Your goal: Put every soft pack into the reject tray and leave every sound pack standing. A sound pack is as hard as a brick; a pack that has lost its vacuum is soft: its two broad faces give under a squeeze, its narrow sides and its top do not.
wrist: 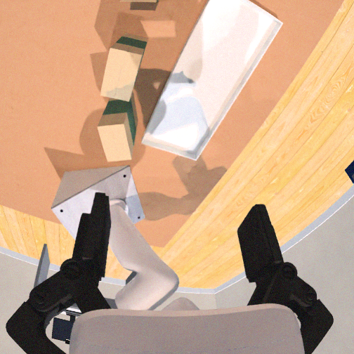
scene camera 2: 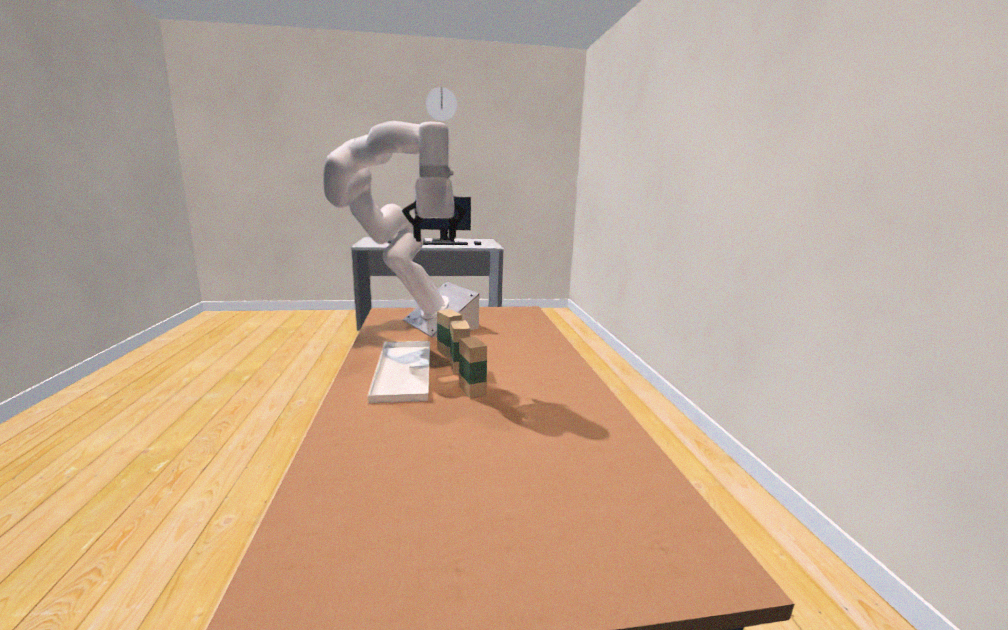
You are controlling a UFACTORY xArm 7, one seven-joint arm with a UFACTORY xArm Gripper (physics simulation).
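Places are measured from the arm's base along level axes (x ahead, y left, z up), in metres.
Pixels of known places: gripper, fingertip midpoint: (scene camera 2: 435,241); arm's base, link origin: (scene camera 2: 435,308).
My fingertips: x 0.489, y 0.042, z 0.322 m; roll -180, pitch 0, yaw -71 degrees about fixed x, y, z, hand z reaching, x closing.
Ahead of a thing's pixels: the offset from my fingertips to its middle. Level surfaces: height alone.
Three tan packs with green bands stand in a loose row beside the white reject tray @(dz -0.377, dx -0.023, dy -0.099 m) (scene camera 2: 399,397) (wrist: 220,65). The front pack @(dz -0.297, dx +0.117, dy +0.093 m) (scene camera 2: 472,369) (wrist: 143,5) is cut off by the top edge of the wrist view. The middle pack @(dz -0.258, dx -0.037, dy +0.055 m) (scene camera 2: 460,334) (wrist: 121,74) is partly hidden behind it in the scene view. The far pack @(dz -0.258, dx -0.157, dy +0.018 m) (scene camera 2: 448,320) (wrist: 115,142) stands closest to the robot base. No pack shows in the tray. My gripper (scene camera 2: 434,239) (wrist: 180,213) is open and empty, high above the table and away from the packs. Which packs are soft cannot be told by sight.
The robot's base plate (wrist: 95,187) is on the brown table @(dz -0.388 m) (scene camera 2: 475,482) beyond the far pack. A desk (scene camera 2: 427,260) with a monitor stands behind the table. Shadows of the arm and packs fall on the table and tray.
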